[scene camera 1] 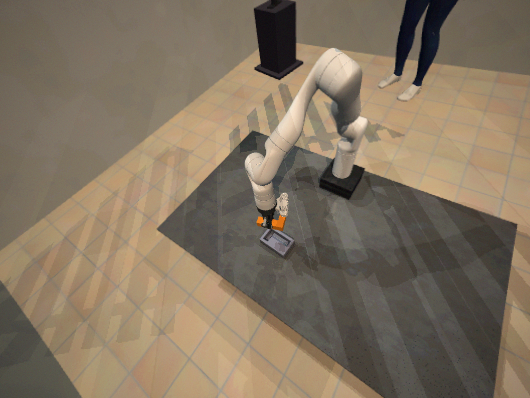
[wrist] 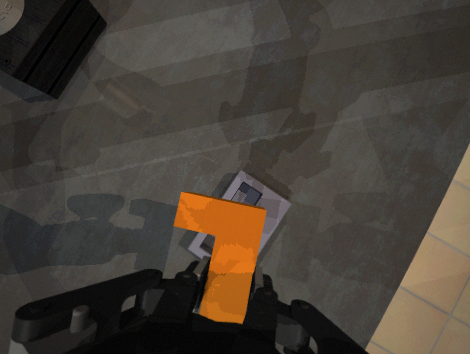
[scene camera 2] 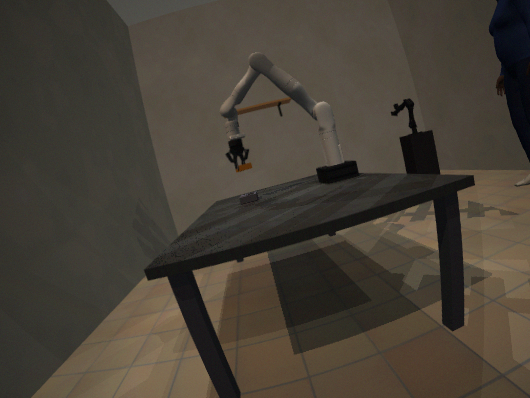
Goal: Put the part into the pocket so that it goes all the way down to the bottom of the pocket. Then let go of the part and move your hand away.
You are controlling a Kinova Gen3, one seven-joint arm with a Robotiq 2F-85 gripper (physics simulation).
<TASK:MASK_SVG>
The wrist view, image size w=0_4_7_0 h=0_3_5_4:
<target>my gripper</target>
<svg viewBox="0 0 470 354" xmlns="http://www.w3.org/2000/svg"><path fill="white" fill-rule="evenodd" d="M369 353L312 304L295 299L291 301L290 306L279 301L278 294L273 290L271 277L263 274L262 267L255 266L252 274L247 312L242 324L214 321L200 314L192 313L192 311L198 311L203 299L211 257L203 256L201 261L193 261L185 271L178 272L174 279L162 278L163 273L160 270L145 269L21 306L15 312L8 354L281 354L275 348L275 342L284 346L284 354L315 354L309 347L311 337L317 344L317 354ZM136 295L134 307L121 312L124 301Z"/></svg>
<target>orange L-shaped part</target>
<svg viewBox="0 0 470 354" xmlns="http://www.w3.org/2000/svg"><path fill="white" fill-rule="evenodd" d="M181 192L174 226L216 236L199 314L214 321L242 324L247 309L252 274L255 270L267 210L263 207L204 194Z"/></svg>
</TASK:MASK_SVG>
